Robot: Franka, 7 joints.
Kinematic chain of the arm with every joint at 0, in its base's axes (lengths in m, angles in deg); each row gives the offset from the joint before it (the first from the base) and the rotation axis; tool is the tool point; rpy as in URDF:
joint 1: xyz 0 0 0.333 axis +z
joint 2: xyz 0 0 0 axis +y
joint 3: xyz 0 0 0.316 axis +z
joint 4: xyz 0.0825 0 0 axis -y
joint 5: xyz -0.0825 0 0.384 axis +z
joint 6: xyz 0 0 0 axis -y
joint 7: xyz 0.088 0 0 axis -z
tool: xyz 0 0 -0.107 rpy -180 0 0
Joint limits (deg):
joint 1: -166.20..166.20
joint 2: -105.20..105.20
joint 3: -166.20..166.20
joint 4: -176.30..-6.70
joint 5: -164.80..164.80
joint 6: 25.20..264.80
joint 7: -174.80..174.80
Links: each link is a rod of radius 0.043 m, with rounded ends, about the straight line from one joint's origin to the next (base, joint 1, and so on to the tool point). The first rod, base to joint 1, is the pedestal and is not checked.
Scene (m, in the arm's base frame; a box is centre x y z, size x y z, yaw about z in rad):
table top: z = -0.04
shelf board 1: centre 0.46 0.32 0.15 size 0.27 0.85 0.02 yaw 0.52
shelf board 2: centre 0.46 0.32 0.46 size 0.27 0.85 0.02 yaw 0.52
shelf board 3: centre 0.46 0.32 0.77 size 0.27 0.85 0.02 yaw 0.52
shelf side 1: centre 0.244 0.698 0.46 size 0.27 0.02 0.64 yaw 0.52
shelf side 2: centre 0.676 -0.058 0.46 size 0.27 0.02 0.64 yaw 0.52
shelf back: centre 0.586 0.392 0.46 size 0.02 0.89 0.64 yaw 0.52
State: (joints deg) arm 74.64 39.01 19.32 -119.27 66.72 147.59 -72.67
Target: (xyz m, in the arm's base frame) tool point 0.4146 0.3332 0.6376
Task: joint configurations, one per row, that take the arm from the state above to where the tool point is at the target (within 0.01 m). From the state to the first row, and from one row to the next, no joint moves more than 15 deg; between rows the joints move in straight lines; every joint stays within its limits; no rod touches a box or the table.
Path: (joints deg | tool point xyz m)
1: 74.95 24.62 23.38 -120.49 69.86 150.69 -73.30 | -0.0596 0.5794 0.2270
2: 75.26 10.23 27.44 -121.70 73.00 153.80 -73.93 | -0.0928 0.5777 0.3598
3: 75.56 -4.16 31.50 -122.92 76.13 156.90 -74.57 | -0.1323 0.5434 0.4813
4: 75.87 -18.55 35.56 -124.14 79.27 160.01 -75.20 | -0.1763 0.4815 0.5834
5: 76.18 -32.95 39.62 -125.36 82.41 163.11 -75.83 | -0.2224 0.3991 0.6603
6: 68.21 -42.77 26.95 -134.74 78.88 160.86 -74.78 | -0.0512 0.3841 0.6718
7: 60.23 -52.60 14.27 -144.13 75.35 158.61 -73.72 | 0.0927 0.3095 0.6669
8: 52.26 -62.43 1.60 -153.51 71.83 156.36 -72.67 | 0.1894 0.2043 0.6376
9: 51.56 -50.31 -0.36 -144.32 70.88 156.39 -72.67 | 0.2366 0.2361 0.6566
10: 50.87 -38.18 -2.31 -135.12 69.94 156.42 -72.67 | 0.2917 0.2694 0.6635
11: 50.18 -26.06 -4.26 -125.93 68.99 156.46 -72.67 | 0.3520 0.3023 0.6573
12: 49.48 -13.94 -6.22 -116.74 68.04 156.49 -72.67 | 0.4147 0.3332 0.6375

